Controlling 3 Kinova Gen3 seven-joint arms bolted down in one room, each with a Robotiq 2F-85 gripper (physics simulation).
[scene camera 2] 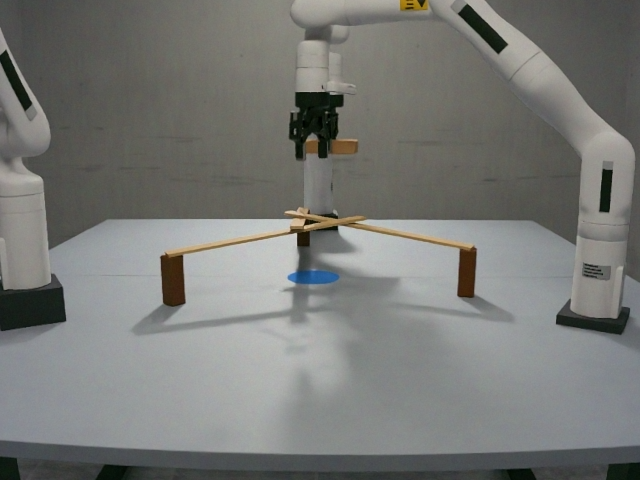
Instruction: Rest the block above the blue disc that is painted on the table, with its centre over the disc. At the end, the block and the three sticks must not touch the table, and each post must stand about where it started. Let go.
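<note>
Three thin sticks (pixel 227 241) (pixel 408 235) (pixel 298 223) meet and cross one another above the table, their outer ends on the left post (pixel 173 280), right post (pixel 466 272) and back post (pixel 303 238). The exact layering is too small to tell. The posts stand upright. The blue disc (pixel 313 277) shows on the table below the crossing. The orange-brown block (pixel 346 146) is in the air above the sticks, at the far arm's partly hidden gripper (pixel 334 135), which seems to hold it. The right-hand arm's gripper (pixel 311 150) is open, pointing down, in front of the block's left part.
The right-hand arm (pixel 547 87) reaches across the top from its base at the right table edge. The far arm's base column (pixel 317 180) stands behind the back post. The left-hand arm (pixel 23 232) stands at the left edge; its gripper is out of view.
</note>
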